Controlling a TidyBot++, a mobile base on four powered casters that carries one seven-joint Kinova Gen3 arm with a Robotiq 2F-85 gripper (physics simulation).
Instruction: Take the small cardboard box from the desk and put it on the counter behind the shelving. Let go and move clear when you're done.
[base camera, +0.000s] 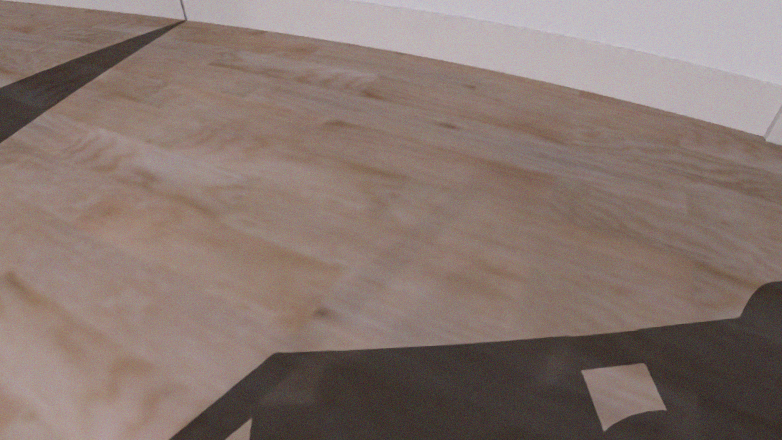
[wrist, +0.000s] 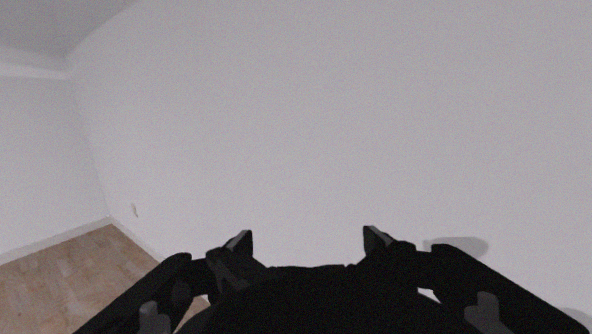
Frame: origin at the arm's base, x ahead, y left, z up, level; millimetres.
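Seen in the pictures: gripper, fingertip midpoint: (wrist: 307, 240).
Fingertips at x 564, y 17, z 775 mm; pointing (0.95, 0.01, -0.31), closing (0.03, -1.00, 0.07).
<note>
A point is followed by its place in that frame.
My gripper (wrist: 307, 240) {z 775, x 564, y 17 mm} is open in the wrist view, with its two black fingertips wide apart and the pale wall showing between them. The small cardboard box, the desk, the counter and the shelving do not show in either view.
A white wall (wrist: 320, 125) {z 820, x 1033, y -26 mm} fills most of the wrist view, meeting another wall at a corner on the left. Wooden floor (base camera: 382, 207) {z -397, x 506, y -18 mm} (wrist: 65, 280) {z -397, x 1469, y 1794 mm} runs up to a white baseboard (base camera: 492, 49) {z -356, x 899, y -244 mm}. Dark shadows (base camera: 437, 394) {z -397, x 268, y -52 mm} lie across the floor in the base camera view.
</note>
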